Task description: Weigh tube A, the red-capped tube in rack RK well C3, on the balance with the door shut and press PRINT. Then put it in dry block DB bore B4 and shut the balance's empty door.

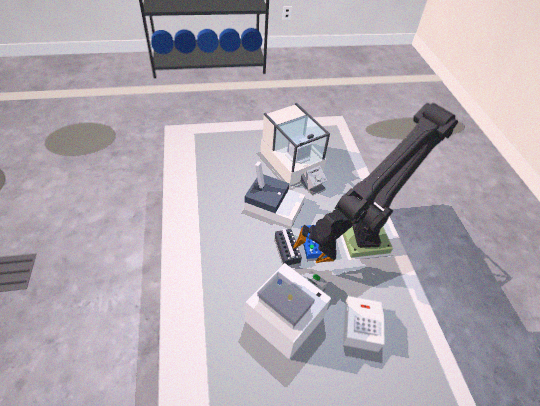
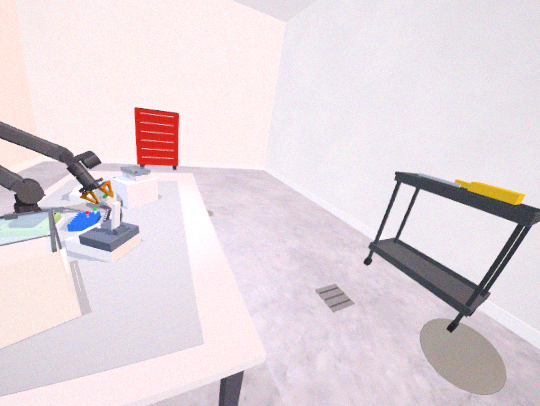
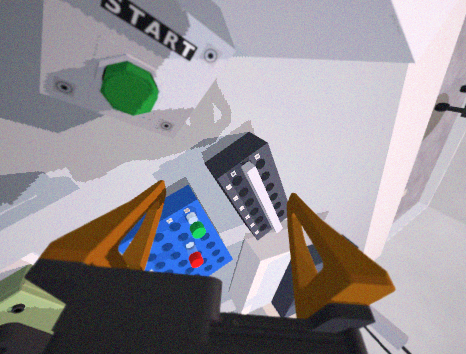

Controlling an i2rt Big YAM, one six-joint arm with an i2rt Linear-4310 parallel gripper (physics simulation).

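Places are measured from the arm's base along level axes (x back, y left, z down), in metres.
Where they show: gripper, fingertip midpoint: (image 1: 305, 254) (image 2: 105, 200) (image 3: 227, 192); arm's base, link origin: (image 1: 365, 234).
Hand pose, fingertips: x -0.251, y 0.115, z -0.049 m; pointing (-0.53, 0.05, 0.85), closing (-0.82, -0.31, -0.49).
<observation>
Things, the pixels of their top centre, and the offset from my fingertips.
- red-capped tube, top centre: (image 3: 197, 263) (image 2: 86, 212) dx +0.050, dy -0.087, dz +0.021 m
- blue rack, top centre: (image 3: 186, 255) (image 1: 315, 238) (image 2: 84, 217) dx +0.059, dy -0.097, dz +0.045 m
- green-capped tube, top centre: (image 3: 199, 233) (image 1: 311, 246) (image 2: 94, 208) dx +0.033, dy -0.048, dz +0.021 m
- dark block, top centre: (image 3: 268, 205) (image 1: 288, 242) (image 2: 112, 211) dx -0.047, dy -0.073, dz +0.028 m
- balance, top centre: (image 2: 8, 222) (image 1: 302, 127) dx +0.038, dy -0.505, dz -0.147 m
- dark slab unit, top centre: (image 3: 317, 302) (image 1: 276, 188) (image 2: 101, 223) dx -0.079, dy -0.285, dz -0.026 m
- white box machine, top centre: (image 1: 299, 280) (image 2: 124, 169) dx -0.051, dy +0.164, dz -0.115 m
- green START button, top centre: (image 3: 132, 91) (image 1: 316, 276) dx +0.028, dy +0.084, dz +0.001 m
- white keypad unit, top centre: (image 1: 366, 316) (image 2: 87, 185) dx +0.163, dy +0.228, dz +0.006 m
The red-capped tube (image 2: 87, 213) (image 3: 196, 260) stands in the blue rack (image 1: 311, 254) (image 2: 82, 221) (image 3: 180, 198), near a green-capped tube (image 1: 312, 246) (image 2: 95, 209) (image 3: 198, 230). The well labels are too small to read. My gripper (image 1: 307, 254) (image 2: 104, 199) (image 3: 227, 192) is open and empty, above the rack area. A dark block (image 1: 282, 240) (image 3: 242, 150) with two rows of holes and a white bar lies beside the rack; its labels are unreadable. The balance (image 1: 280, 117) (image 2: 30, 285) has a glass, dark-framed chamber; its door position is unclear.
A dark slab unit (image 1: 267, 192) (image 2: 109, 237) with an upright white post stands between balance and rack. A white box machine (image 1: 270, 325) (image 2: 142, 194), a green START button (image 1: 316, 277) (image 3: 130, 87) and a white keypad unit (image 1: 367, 342) are on the rack's other side.
</observation>
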